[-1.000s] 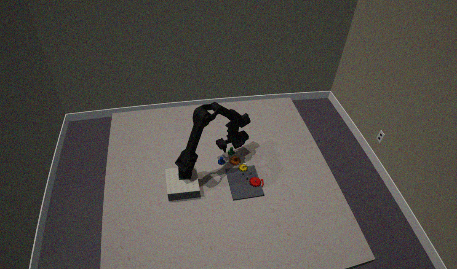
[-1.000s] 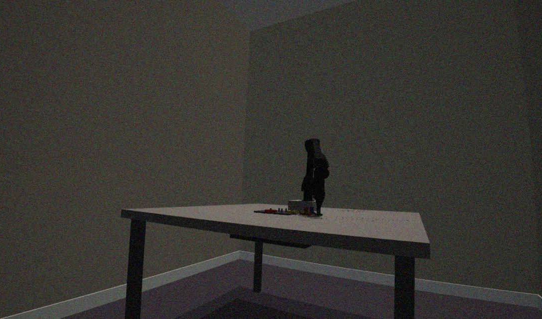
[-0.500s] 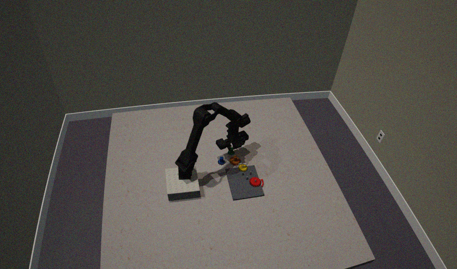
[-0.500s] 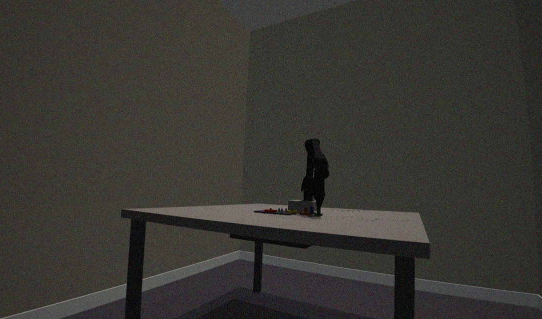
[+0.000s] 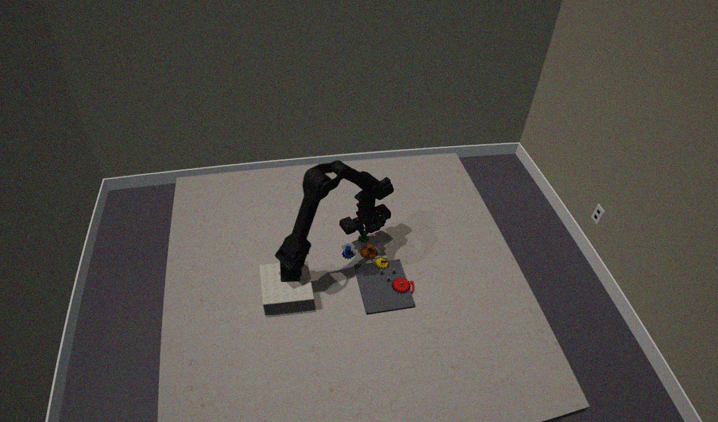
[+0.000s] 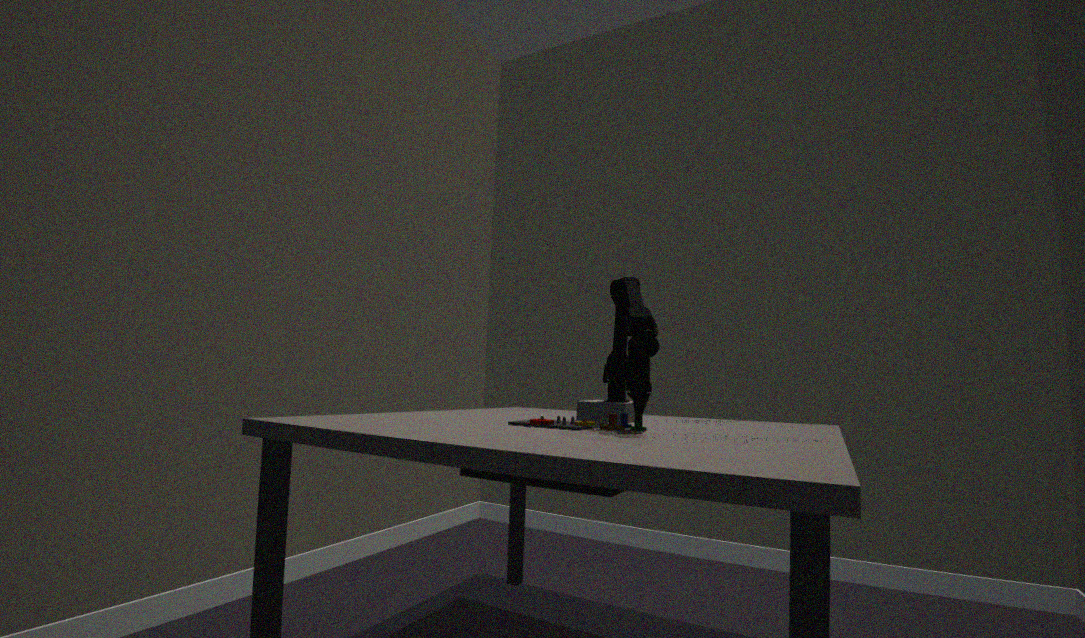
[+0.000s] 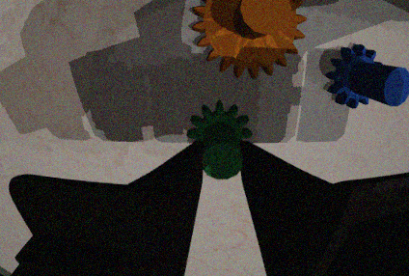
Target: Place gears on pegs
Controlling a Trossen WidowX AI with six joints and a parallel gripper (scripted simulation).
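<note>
Now: gripper tip 23 cm to the left of the red gear, 10 cm short of it and 1 cm above it. The rest, counted from my gripper tip: blue gear: 7 cm to the right, 7 cm behind, 1 cm below; green gear: 1 cm below; orange gear: 7 cm to the right, 1 cm below, 1 cm ahead.
</note>
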